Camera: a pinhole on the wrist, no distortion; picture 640 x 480 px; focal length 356.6 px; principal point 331.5 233.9 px. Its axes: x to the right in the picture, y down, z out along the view. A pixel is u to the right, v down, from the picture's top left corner.
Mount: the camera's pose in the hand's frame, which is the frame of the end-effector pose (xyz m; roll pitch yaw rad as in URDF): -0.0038 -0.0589 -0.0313 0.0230 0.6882 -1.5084
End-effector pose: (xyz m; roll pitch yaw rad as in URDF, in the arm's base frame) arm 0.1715 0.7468 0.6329 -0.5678 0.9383 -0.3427
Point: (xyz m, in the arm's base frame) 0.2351 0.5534 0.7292
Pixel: 496 220
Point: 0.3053 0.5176 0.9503
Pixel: 387 92
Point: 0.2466 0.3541 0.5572
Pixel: outside the picture
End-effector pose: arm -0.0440 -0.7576 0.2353 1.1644 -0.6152 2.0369
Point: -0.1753 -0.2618 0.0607
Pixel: outside the picture
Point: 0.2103 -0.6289 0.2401
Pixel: 129 248
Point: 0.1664 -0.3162 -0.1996
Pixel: 567 215
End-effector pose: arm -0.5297 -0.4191 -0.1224 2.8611 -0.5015 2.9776
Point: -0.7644 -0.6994 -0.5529
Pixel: 355 200
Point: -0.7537 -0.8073 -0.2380
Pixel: 616 312
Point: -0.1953 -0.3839 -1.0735
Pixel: outside the picture
